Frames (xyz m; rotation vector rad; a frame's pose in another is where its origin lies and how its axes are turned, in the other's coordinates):
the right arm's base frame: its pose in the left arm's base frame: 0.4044 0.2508 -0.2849 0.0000 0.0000 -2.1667
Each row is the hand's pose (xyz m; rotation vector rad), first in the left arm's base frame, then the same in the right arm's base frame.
Working: the left arm's base frame: its pose in the right arm's base frame: 0.4345 -0.1939 0.2849 0.0000 0.0000 2.1667

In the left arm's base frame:
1: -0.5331 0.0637 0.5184 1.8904 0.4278 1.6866
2: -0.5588 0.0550 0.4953 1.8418 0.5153 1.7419
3: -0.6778 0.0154 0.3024 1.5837 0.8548 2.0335
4: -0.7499 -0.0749 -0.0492 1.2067 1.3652 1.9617
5: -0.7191 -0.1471 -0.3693 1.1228 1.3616 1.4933
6: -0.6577 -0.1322 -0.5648 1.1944 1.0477 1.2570
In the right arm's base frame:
1: 0.6810 -0.6709 0.8033 -0.4740 -1.7473 -1.3618
2: 0.7027 -0.6873 0.7802 -0.3755 -1.7225 -1.3518
3: 0.8022 -0.7636 0.5873 0.0115 -1.5347 -1.2549
4: 0.9174 -0.7725 0.2357 0.5581 -1.4849 -1.2868
5: 0.9599 -0.7065 -0.0844 0.6999 -1.6845 -1.6528
6: 0.9131 -0.6641 -0.2799 0.4248 -1.7933 -1.9784

